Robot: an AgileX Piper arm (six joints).
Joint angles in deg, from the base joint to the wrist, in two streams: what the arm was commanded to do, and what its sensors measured. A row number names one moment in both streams.
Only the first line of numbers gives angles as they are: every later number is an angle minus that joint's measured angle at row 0.
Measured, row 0:
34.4 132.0 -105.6 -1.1 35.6 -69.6
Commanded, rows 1 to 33:
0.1 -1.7 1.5 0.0 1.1 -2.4
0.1 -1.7 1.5 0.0 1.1 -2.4
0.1 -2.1 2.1 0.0 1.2 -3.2
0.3 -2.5 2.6 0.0 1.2 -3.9
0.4 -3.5 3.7 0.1 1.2 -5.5
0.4 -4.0 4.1 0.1 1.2 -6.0
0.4 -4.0 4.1 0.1 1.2 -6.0
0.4 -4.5 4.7 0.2 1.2 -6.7
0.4 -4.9 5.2 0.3 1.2 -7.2
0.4 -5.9 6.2 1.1 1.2 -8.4
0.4 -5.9 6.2 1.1 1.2 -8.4
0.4 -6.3 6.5 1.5 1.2 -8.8
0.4 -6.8 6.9 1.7 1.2 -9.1
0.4 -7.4 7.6 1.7 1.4 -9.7
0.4 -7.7 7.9 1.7 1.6 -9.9
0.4 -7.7 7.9 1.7 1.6 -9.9
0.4 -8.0 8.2 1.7 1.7 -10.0
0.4 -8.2 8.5 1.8 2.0 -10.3
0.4 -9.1 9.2 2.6 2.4 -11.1
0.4 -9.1 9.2 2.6 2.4 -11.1
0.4 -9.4 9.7 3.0 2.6 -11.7
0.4 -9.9 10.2 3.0 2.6 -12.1
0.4 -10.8 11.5 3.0 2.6 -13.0
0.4 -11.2 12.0 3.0 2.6 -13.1
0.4 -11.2 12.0 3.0 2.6 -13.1
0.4 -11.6 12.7 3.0 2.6 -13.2
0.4 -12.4 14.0 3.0 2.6 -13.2
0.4 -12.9 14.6 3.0 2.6 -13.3
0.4 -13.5 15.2 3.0 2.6 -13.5
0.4 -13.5 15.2 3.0 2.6 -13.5
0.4 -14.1 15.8 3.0 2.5 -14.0
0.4 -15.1 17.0 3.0 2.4 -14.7
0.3 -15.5 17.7 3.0 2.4 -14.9
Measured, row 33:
0.7 -13.1 16.3 3.3 2.7 -14.5
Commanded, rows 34 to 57:
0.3 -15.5 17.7 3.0 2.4 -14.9
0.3 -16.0 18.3 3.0 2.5 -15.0
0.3 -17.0 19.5 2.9 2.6 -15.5
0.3 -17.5 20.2 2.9 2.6 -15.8
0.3 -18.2 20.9 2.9 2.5 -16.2
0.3 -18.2 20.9 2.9 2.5 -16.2
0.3 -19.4 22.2 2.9 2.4 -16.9
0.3 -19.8 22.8 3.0 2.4 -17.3
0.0 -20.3 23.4 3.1 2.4 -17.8
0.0 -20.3 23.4 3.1 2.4 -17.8
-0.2 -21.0 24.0 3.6 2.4 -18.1
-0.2 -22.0 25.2 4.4 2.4 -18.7
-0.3 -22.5 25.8 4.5 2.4 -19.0
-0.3 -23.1 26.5 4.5 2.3 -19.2
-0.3 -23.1 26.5 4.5 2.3 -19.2
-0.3 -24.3 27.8 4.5 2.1 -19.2
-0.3 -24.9 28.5 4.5 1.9 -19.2
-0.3 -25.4 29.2 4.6 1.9 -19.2
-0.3 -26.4 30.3 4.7 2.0 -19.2
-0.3 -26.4 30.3 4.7 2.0 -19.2
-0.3 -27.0 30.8 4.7 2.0 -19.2
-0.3 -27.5 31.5 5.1 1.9 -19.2
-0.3 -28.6 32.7 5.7 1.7 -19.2
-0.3 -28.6 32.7 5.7 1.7 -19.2
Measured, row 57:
0.7 -26.3 31.3 5.7 2.8 -20.0
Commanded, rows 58 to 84:
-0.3 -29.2 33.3 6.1 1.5 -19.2
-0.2 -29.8 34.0 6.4 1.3 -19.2
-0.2 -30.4 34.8 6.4 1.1 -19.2
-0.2 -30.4 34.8 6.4 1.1 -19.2
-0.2 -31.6 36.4 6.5 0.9 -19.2
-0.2 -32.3 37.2 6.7 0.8 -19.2
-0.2 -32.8 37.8 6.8 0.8 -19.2
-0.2 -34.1 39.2 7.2 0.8 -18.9
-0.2 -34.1 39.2 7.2 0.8 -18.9
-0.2 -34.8 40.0 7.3 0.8 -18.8
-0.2 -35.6 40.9 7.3 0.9 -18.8
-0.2 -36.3 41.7 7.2 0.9 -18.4
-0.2 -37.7 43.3 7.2 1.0 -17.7
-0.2 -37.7 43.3 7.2 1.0 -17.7
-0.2 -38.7 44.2 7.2 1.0 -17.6
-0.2 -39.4 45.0 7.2 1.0 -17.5
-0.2 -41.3 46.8 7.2 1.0 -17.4
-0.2 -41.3 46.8 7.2 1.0 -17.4
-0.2 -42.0 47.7 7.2 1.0 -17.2
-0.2 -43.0 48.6 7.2 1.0 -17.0
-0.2 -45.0 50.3 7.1 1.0 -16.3
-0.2 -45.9 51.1 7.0 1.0 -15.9
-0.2 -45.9 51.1 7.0 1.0 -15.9
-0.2 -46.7 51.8 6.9 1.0 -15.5
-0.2 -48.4 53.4 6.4 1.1 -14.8
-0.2 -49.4 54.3 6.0 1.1 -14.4
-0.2 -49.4 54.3 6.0 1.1 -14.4
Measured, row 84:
0.0 -46.5 52.5 7.0 2.3 -15.7
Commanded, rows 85 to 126:
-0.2 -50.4 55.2 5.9 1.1 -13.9
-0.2 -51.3 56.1 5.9 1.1 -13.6
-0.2 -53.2 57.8 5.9 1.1 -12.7
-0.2 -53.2 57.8 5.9 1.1 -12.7
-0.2 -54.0 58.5 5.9 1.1 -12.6
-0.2 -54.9 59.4 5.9 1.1 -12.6
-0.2 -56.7 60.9 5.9 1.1 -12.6
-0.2 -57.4 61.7 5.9 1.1 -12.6
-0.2 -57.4 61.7 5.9 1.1 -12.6
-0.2 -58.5 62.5 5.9 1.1 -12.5
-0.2 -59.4 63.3 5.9 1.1 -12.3
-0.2 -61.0 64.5 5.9 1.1 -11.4
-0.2 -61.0 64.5 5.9 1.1 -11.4
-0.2 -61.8 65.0 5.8 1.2 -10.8
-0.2 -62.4 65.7 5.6 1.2 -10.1
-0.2 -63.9 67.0 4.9 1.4 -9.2
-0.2 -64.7 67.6 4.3 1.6 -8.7
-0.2 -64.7 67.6 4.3 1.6 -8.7
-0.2 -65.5 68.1 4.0 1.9 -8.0
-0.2 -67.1 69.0 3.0 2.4 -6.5
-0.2 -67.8 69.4 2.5 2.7 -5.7
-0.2 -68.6 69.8 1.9 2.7 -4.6
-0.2 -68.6 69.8 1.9 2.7 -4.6
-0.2 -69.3 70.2 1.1 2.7 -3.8
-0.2 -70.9 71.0 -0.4 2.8 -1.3
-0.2 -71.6 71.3 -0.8 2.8 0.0
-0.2 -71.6 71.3 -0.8 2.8 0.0
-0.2 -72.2 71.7 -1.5 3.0 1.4
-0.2 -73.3 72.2 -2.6 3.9 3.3
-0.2 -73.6 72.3 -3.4 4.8 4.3
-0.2 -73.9 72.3 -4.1 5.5 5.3
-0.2 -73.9 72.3 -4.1 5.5 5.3
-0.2 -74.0 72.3 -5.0 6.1 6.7
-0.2 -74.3 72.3 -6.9 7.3 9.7
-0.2 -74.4 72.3 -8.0 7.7 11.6
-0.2 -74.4 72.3 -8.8 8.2 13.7
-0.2 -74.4 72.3 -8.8 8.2 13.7
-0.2 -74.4 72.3 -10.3 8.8 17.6
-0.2 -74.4 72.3 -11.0 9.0 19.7
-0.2 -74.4 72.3 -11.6 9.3 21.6
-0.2 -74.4 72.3 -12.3 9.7 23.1
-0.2 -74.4 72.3 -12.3 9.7 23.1
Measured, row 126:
0.0 -73.6 72.4 -9.5 9.6 17.6
